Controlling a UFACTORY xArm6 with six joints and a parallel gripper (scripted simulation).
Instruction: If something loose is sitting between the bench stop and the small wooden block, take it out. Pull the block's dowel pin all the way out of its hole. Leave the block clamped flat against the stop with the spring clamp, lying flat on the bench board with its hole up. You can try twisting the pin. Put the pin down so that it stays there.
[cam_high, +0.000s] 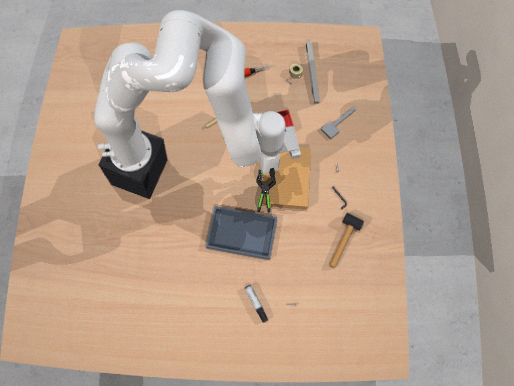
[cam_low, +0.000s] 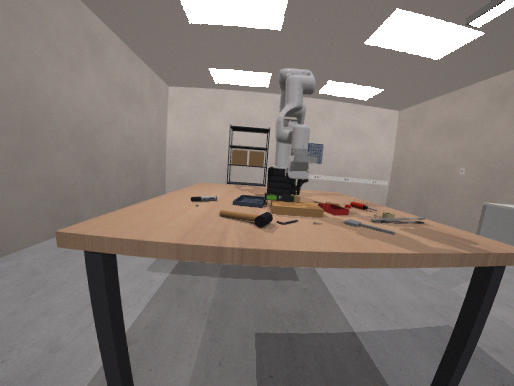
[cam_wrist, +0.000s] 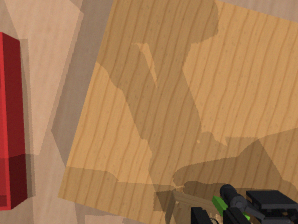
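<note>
The dowel pin is 20 mm below my hand. Round my hand: small wooden block 40 mm below; then red tray 170 mm to the left, 80 mm below, 40 mm ahead; then dark grey tray 180 mm to the right, 110 mm behind, 80 mm below.
</note>
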